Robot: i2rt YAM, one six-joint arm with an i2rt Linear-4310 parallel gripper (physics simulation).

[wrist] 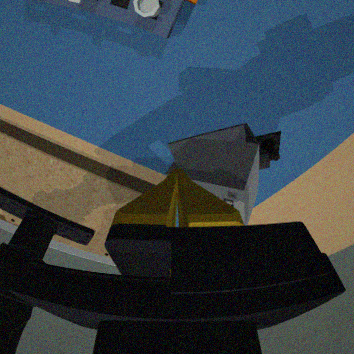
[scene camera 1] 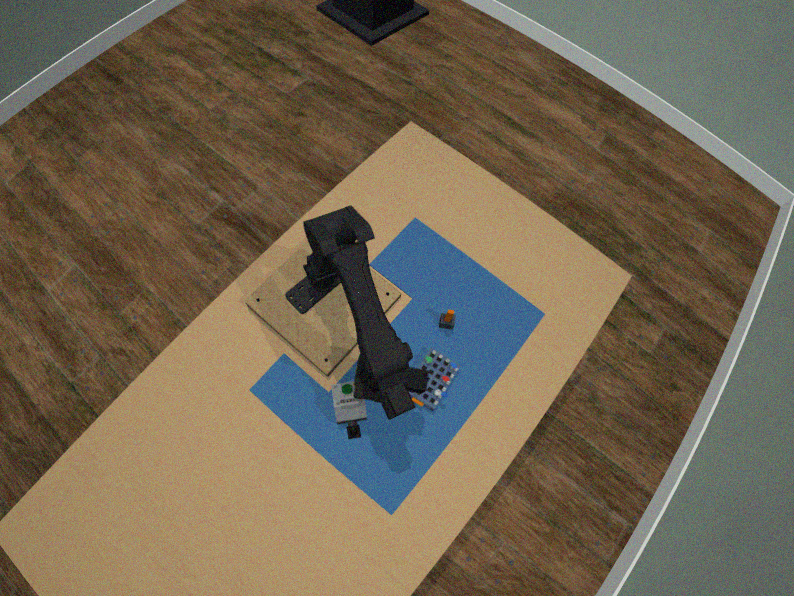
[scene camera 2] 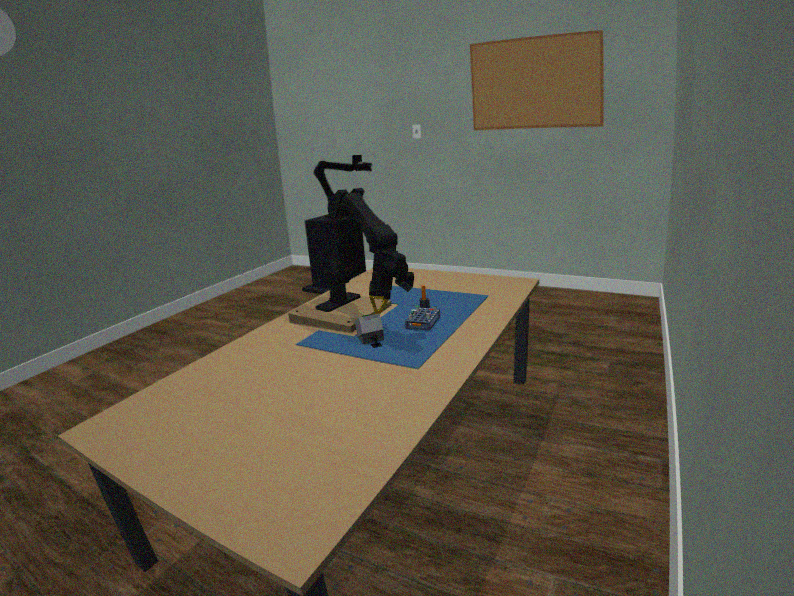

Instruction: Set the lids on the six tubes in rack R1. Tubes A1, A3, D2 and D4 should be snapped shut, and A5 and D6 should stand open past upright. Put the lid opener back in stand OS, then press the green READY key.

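Where they show: gripper, fingertip midpoint: (wrist: 176, 175) (scene camera 1: 365, 384); arm's base, origin of the base link: (wrist: 43, 216) (scene camera 1: 322, 281) (scene camera 2: 338, 302).
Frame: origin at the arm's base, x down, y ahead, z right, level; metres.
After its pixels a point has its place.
My gripper (scene camera 2: 377, 312) {x -0.036, y 0.274, z 0.114 m} (wrist: 176, 175) {x -0.036, y 0.274, z 0.114 m} is shut, its yellow fingertips together and empty. It points down at the grey READY box (scene camera 1: 350, 410) {x -0.041, y 0.296, z 0.181 m} (scene camera 2: 369, 329) {x -0.019, y 0.300, z 0.196 m} (wrist: 215, 162) {x -0.023, y 0.296, z 0.138 m}; in the wrist view the tips overlap the box, and their gap to it is unclear. The green key (scene camera 1: 346, 388) {x -0.044, y 0.253, z 0.152 m} shows on the box in scene camera 1, and is hidden in the wrist view. Rack R1 (scene camera 1: 433, 406) {x -0.003, y 0.420, z 0.032 m} (scene camera 2: 427, 324) {x 0.004, y 0.420, z 0.037 m} (wrist: 161, 25) {x -0.003, y 0.348, z 0.047 m} stands beside the arm's end, with white, green and red tops; lid angles are too small to tell. The orange lid opener (scene camera 1: 450, 313) {x -0.057, y 0.297, z -0.149 m} (scene camera 2: 423, 293) {x -0.029, y 0.297, z -0.149 m} stands upright in its dark stand (scene camera 1: 447, 323) {x -0.005, y 0.303, z -0.145 m} (scene camera 2: 424, 303) {x 0.008, y 0.303, z -0.142 m}.
A small black part (scene camera 1: 353, 431) {x 0.001, y 0.330, z 0.206 m} (scene camera 2: 375, 345) {x 0.026, y 0.330, z 0.210 m} (wrist: 271, 146) {x 0.016, y 0.332, z 0.201 m} sits at the end of the READY box. The arm's wooden base board (scene camera 1: 275, 314) {x -0.004, y -0.012, z 0.148 m} (scene camera 2: 320, 320) {x 0.002, y 0.059, z 0.168 m} (wrist: 75, 175) {x 0.006, y 0.161, z 0.037 m} lies next to the blue mat (scene camera 1: 487, 301) {x 0.027, y 0.332, z -0.281 m} (scene camera 2: 461, 304) {x 0.027, y 0.413, z -0.232 m} (wrist: 75, 75) {x 0.027, y 0.271, z -0.002 m}. An orange piece (scene camera 1: 417, 402) {x 0.004, y 0.387, z 0.050 m} is at the rack's end.
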